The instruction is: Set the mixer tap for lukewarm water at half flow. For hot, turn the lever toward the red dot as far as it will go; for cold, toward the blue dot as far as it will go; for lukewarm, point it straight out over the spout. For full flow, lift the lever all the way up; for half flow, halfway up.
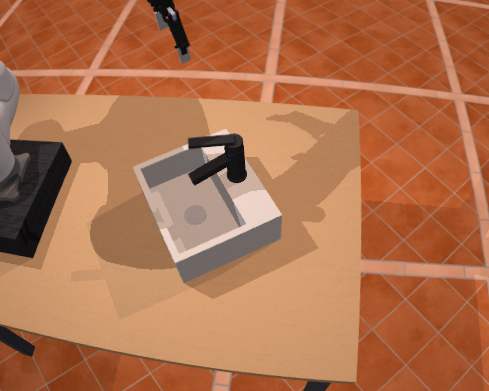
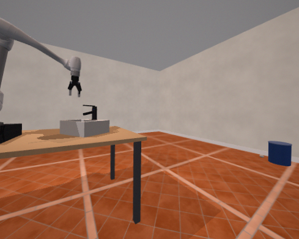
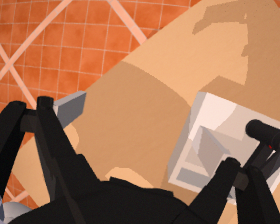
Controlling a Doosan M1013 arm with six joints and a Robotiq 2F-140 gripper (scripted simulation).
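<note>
Now: the lever 8 cm ahead of my hand, 26 cm to the right of it and 12 cm below it. The rest, counted from my hand: black mixer tap: 11 cm ahead, 26 cm to the right, 17 cm below; then grey sink basin: 3 cm ahead, 30 cm to the right, 35 cm below.
</note>
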